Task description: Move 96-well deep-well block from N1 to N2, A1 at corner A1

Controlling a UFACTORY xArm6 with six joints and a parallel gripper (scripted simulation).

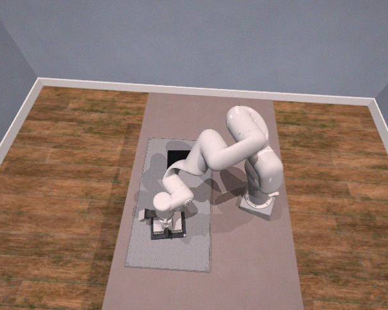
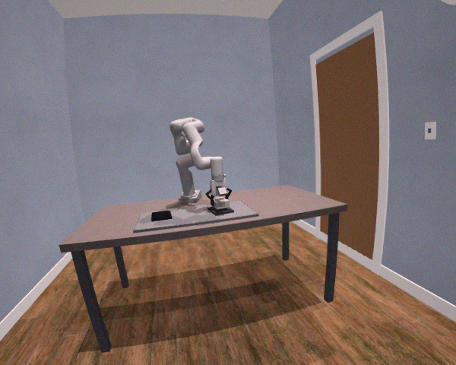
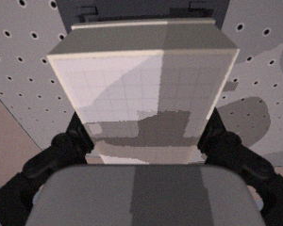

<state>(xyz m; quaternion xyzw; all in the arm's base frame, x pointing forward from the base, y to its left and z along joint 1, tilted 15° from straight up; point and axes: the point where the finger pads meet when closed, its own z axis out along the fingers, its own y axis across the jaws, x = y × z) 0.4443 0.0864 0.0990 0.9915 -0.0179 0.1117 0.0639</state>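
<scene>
Right now my hand is 4 cm above the dark plate nest N1. From my hand the other things lie so: black plate nest N2: 35 cm to the right, 11 cm behind, 4 cm below; white deep-well block: right at my hand.
</scene>
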